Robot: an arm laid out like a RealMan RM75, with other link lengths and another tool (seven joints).
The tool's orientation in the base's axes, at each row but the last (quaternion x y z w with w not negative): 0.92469 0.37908 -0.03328 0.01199; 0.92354 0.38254 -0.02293 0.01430; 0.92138 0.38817 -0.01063 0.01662; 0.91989 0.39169 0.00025 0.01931; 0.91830 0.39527 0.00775 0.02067; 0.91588 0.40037 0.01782 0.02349; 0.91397 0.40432 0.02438 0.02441; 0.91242 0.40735 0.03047 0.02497; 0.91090 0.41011 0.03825 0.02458; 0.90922 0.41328 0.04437 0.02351
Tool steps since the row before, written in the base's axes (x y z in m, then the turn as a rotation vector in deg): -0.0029 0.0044 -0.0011 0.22 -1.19 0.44; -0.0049 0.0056 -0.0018 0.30 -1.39 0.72; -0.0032 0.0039 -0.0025 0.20 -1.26 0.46; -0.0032 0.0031 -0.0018 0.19 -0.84 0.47; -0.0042 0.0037 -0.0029 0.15 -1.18 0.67; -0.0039 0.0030 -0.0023 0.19 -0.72 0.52; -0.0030 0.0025 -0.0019 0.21 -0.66 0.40; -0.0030 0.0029 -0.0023 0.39 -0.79 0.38; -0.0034 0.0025 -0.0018 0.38 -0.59 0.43; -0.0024 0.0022 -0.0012 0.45 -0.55 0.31
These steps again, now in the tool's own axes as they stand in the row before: 0.0011 -0.0052 0.0010 -0.71 1.00 -0.39; 0.0006 -0.0074 0.0017 -0.81 1.20 -0.67; 0.0006 -0.0051 0.0024 -0.78 1.03 -0.41; 0.0000 -0.0045 0.0016 -0.48 0.74 -0.44; -0.0002 -0.0057 0.0027 -0.76 0.95 -0.63; -0.0005 -0.0050 0.0020 -0.39 0.66 -0.49; -0.0002 -0.0040 0.0016 -0.34 0.62 -0.37; 0.0001 -0.0043 0.0020 -0.32 0.84 -0.33; -0.0005 -0.0043 0.0015 -0.17 0.71 -0.39; 0.0000 -0.0033 0.0009 -0.10 0.72 -0.26
